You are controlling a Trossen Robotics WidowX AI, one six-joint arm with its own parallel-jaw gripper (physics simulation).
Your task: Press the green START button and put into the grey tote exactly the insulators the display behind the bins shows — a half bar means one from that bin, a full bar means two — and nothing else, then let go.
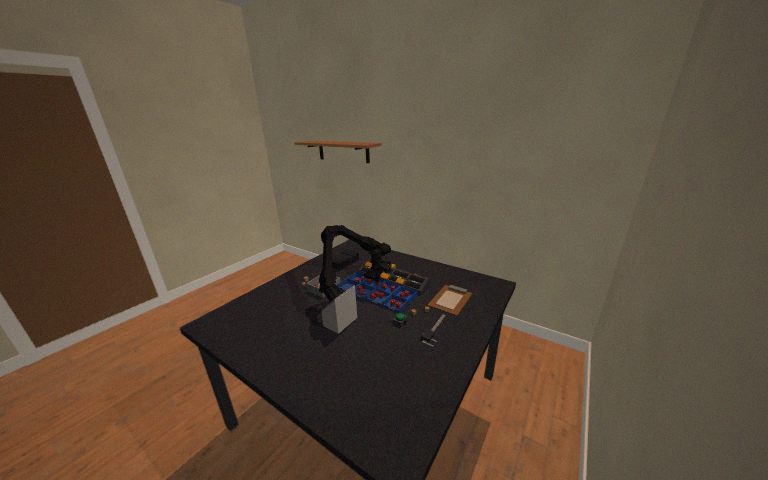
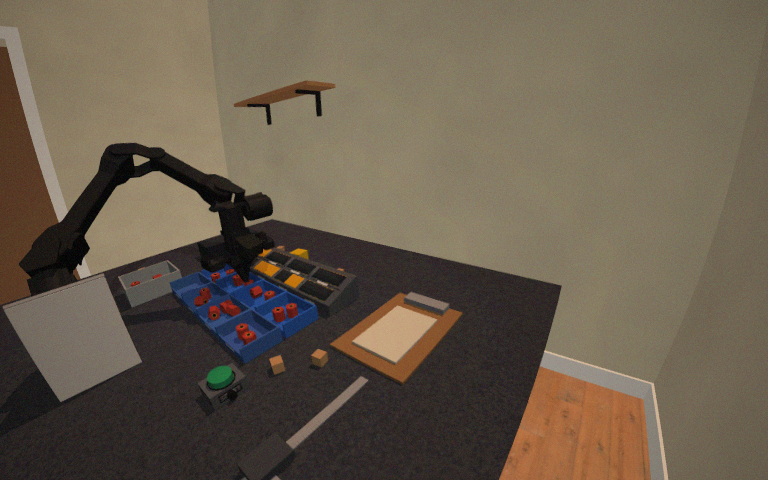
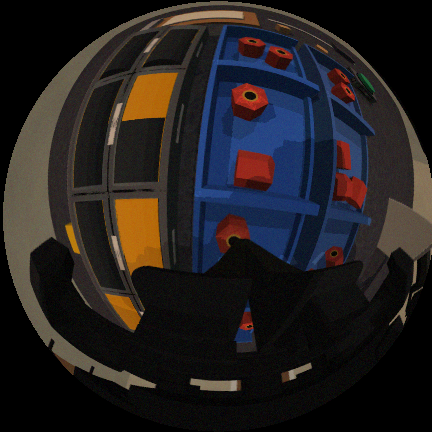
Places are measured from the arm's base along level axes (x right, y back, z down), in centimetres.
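Where they show: gripper, between the fingertips: (image 1: 377,282) (image 2: 246,282) (image 3: 241,244); arm's base, origin of its link: (image 1: 336,298) (image 2: 59,305).
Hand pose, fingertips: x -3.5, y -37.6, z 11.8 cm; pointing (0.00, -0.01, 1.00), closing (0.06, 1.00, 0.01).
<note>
Each offset is from my fingertips to the top centre of the thing. "pt": to the spot under its first point.
My gripper (image 1: 372,277) (image 2: 244,281) (image 3: 241,244) is shut, its tips at a red insulator @(dx +0.2, dy -0.6, dz +0.0 cm) (image 3: 232,232) in a back-row compartment of the blue bins (image 2: 261,349) (image 3: 260,200); contact is unclear. Red insulators lie in several other compartments. The display (image 2: 339,300) (image 3: 167,215) behind the bins shows a half orange bar @(dx +8.7, dy -8.3, dz -1.7 cm) (image 3: 150,95), a full orange bar @(dx -2.1, dy -8.2, dz -1.7 cm) (image 3: 137,230) and another orange bar @(dx -13.0, dy -12.7, dz -3.3 cm) (image 3: 122,306), partly hidden by the gripper. The grey tote @(dx -25.8, dy +18.7, dz -2.4 cm) (image 2: 152,292) holds red insulators @(dx -28.7, dy +22.7, dz +0.0 cm) (image 2: 134,283) @(dx -28.7, dy +16.3, dz +0.1 cm) (image 2: 157,276). The green START button @(dx +28.4, dy +20.4, dz -1.1 cm) (image 1: 400,316) (image 2: 220,376) (image 3: 366,82) stands in front of the bins.
A white panel (image 1: 340,310) (image 2: 73,339) stands near the arm's base. Small wooden cubes @(dx +31.0, dy +11.4, dz +1.0 cm) (image 2: 276,364) @(dx +35.5, dy +5.5, dz +1.0 cm) (image 2: 319,357) lie beside the button. A clipboard @(dx +42.0, dy -10.4, dz +1.2 cm) (image 1: 450,300) (image 2: 396,333) and a long grey tool @(pt dx +44.8, dy +12.3, dz +2.7 cm) (image 2: 328,412) lie to the right. A yellow block @(dx -3.2, dy -20.3, dz -1.1 cm) (image 2: 299,254) is behind the display.
</note>
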